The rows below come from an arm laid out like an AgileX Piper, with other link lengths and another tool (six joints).
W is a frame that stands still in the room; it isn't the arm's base.
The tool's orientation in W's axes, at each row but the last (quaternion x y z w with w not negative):
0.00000, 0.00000, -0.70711, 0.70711
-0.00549, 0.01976, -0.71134, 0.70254
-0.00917, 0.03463, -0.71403, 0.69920
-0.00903, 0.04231, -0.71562, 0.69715
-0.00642, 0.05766, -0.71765, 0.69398
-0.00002, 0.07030, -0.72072, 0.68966
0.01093, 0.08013, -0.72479, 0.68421
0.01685, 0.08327, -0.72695, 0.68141
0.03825, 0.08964, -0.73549, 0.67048
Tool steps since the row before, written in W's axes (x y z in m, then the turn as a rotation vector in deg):
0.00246, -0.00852, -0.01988, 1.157, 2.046, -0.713
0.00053, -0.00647, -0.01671, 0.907, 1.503, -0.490
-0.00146, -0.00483, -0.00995, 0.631, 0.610, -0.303
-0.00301, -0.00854, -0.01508, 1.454, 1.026, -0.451
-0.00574, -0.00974, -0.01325, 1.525, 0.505, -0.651
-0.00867, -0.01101, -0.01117, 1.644, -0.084, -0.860
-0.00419, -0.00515, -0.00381, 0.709, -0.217, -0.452
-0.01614, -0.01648, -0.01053, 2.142, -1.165, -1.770
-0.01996, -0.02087, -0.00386, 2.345, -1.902, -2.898
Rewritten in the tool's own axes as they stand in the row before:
0.00852, 0.00246, -0.01988, -2.046, 1.157, -0.713
0.00679, 0.00121, -0.01655, -1.504, 0.906, -0.488
0.00521, -0.00074, -0.00984, -0.613, 0.636, -0.286
0.00931, -0.00169, -0.01483, -1.044, 1.458, -0.394
0.01086, -0.00421, -0.01295, -0.513, 1.562, -0.548
0.01245, -0.00706, -0.01079, 0.087, 1.725, -0.684
0.00584, -0.00352, -0.00348, 0.227, 0.761, -0.351
0.01888, -0.01405, -0.00944, 1.244, 2.369, -1.386
0.02308, -0.01774, -0.00124, 2.145, 2.724, -2.345

